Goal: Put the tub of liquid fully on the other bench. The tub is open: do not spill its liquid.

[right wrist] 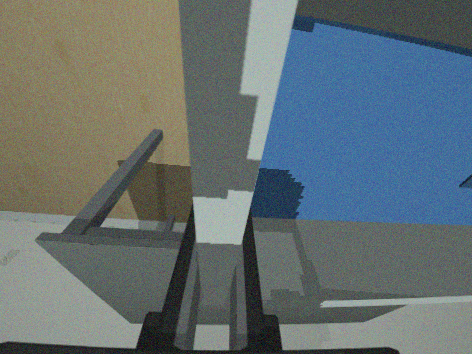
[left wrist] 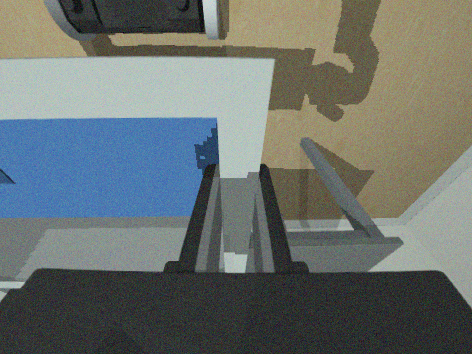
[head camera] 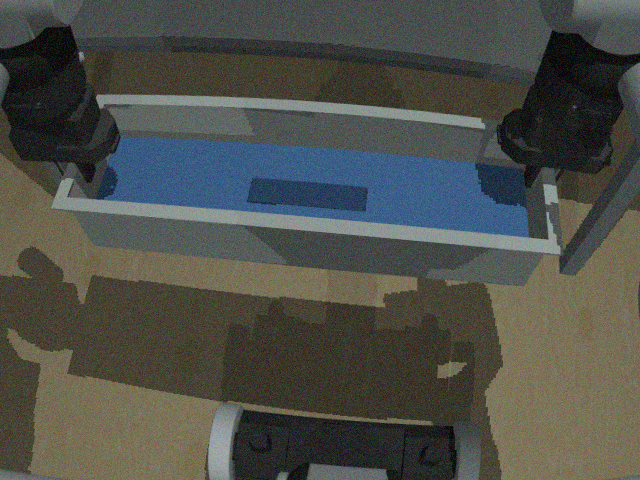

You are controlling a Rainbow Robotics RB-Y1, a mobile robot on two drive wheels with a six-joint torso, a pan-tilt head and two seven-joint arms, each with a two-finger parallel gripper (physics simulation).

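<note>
The long open tub [head camera: 310,222] [left wrist: 135,87] [right wrist: 220,100] has pale grey walls and looks about level above the floor. Its blue liquid [head camera: 423,186] [left wrist: 110,165] [right wrist: 370,125] lies inside the walls, with a dark rectangular patch [head camera: 307,194] near the middle. My left gripper [head camera: 74,173] [left wrist: 237,176] is shut on the tub's left end wall. My right gripper [head camera: 546,175] [right wrist: 221,211] is shut on its right end wall. Neither wrist view shows the whole tub. No liquid shows outside it.
A grey bench top [head camera: 310,20] spans the top of the head view, with a strip of floor between its edge and the tub. A slanting grey leg [head camera: 599,217] stands right of the tub. My dark wheeled base [head camera: 341,449] [left wrist: 140,15] is at the bottom, on the wooden floor [head camera: 558,361].
</note>
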